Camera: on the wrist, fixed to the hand. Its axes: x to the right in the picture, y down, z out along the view.
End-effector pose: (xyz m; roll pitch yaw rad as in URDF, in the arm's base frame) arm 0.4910 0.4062 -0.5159 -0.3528 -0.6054 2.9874
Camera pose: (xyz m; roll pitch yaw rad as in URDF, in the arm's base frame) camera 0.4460 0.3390 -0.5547 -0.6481 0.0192 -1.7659
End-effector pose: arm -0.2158 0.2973 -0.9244 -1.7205 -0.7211 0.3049
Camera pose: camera -0.1491 0.2811 -0.9821 -1.4335 0.8122 0.5444
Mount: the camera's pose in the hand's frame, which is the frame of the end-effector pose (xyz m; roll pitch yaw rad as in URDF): 0.0060 0.0865 -0.0228 -0.0345 -0.3136 1.5469
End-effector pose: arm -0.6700 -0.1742 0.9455 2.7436 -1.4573 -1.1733
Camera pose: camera -0.7561 -0.1523 0.9576 -1.7258 -0.0321 -2.8253
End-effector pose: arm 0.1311 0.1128 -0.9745 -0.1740 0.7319 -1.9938
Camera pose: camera 0.2136 0.0982 -1.0064 0.6965 -0.0885 -0.5336
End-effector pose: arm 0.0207 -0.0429 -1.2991 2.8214 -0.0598 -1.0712
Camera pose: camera -0.0436 -0.0815 -1.2500 -3.1238 -0.0079 -2.6197
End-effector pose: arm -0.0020 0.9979 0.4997 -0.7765 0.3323 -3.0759
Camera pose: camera 0.0204 0.9535 0.4251 0.3162 0.4438 -1.3672
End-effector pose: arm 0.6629 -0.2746 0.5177 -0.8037 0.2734 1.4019
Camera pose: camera 0.6173 -0.2824 0.4409 0.2547 0.4771 3.0914
